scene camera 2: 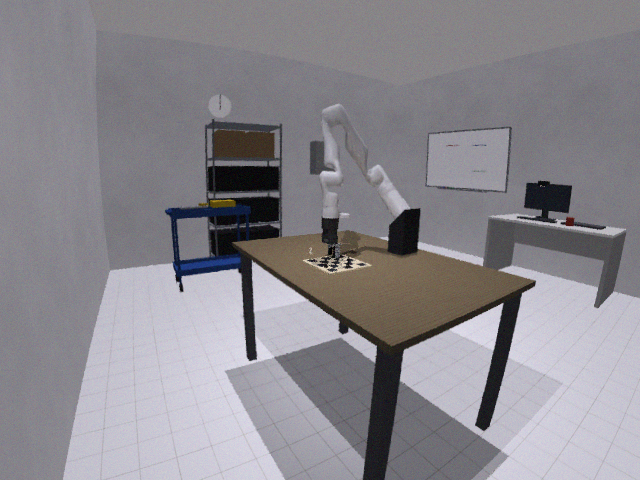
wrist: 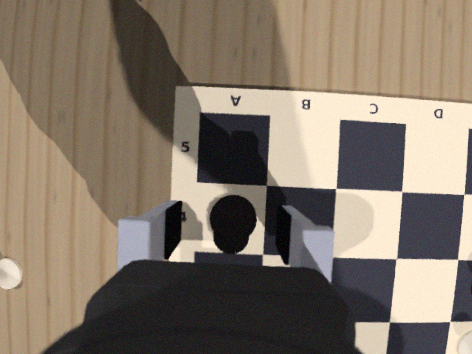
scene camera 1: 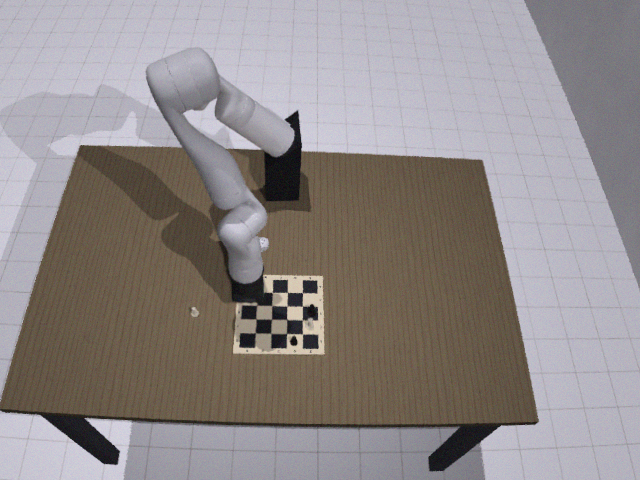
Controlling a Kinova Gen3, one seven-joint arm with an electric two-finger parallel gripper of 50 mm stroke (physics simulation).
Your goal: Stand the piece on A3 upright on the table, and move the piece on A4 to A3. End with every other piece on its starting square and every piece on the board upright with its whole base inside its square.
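Frame: origin at the arm's base, x ahead, y right, z down, level; centimetres.
Seen in the pictures: gripper, fingertip midpoint: (scene camera 2: 333, 256) (wrist: 229, 223) (scene camera 1: 249, 297); arm's base, link origin: (scene camera 2: 403, 216) (scene camera 1: 281, 141).
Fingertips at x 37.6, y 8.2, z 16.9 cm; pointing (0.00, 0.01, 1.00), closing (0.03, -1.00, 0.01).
Note:
Offsets run from my fingertips to a thing's top centre. "spot": to the spot under its first point. Level surfaces: height alone.
The black piece @(dx -0.2, dy -0.2, dz -4.5 cm) (wrist: 232, 218) stands upright on A4 in the wrist view; in scene camera 1 the gripper body hides it. My gripper (wrist: 229, 223) (scene camera 2: 333, 252) is open, pointing down, with one finger on each side of this piece and a gap on both sides. In scene camera 1 its fingertips are hidden. Square A3 @(spot: dx +3.7, dy +0.2, dz +0.8 cm) (scene camera 1: 248, 312) (wrist: 228, 258) shows bare and dark beside A4 on the chessboard @(dx +3.9, dy -7.6, dz +0.7 cm) (scene camera 1: 279, 353) (wrist: 275, 103). A white piece @(dx +3.8, dy +13.6, dz -1.8 cm) (scene camera 1: 194, 311) (scene camera 2: 310, 250) (wrist: 9, 274) stands upright on the table beyond the board's A side.
On the board's far side, a black piece @(dx +3.9, dy -15.4, dz -3.6 cm) (scene camera 1: 311, 310) is on E3 and a white piece @(dx +7.6, dy -14.9, dz -3.6 cm) (scene camera 1: 310, 324) (wrist: 467, 344) on E2. Another black piece @(dx +11.9, dy -10.9, dz -2.4 cm) (scene camera 1: 293, 341) is on D1. The arm's black base (scene camera 1: 282, 178) (scene camera 2: 403, 232) stands at the table's @(dz +1.4 cm) (scene camera 1: 413, 258) back edge.

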